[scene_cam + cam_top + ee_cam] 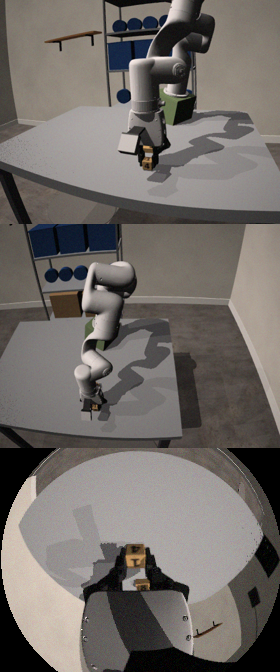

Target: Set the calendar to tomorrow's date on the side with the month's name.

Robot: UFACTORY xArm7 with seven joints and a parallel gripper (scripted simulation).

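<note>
My hand is 10 mm above the cube. Also, from my hand: wooden calendar tray: 130 mm behind, 20 mm below, 10 mm to the right.
</note>
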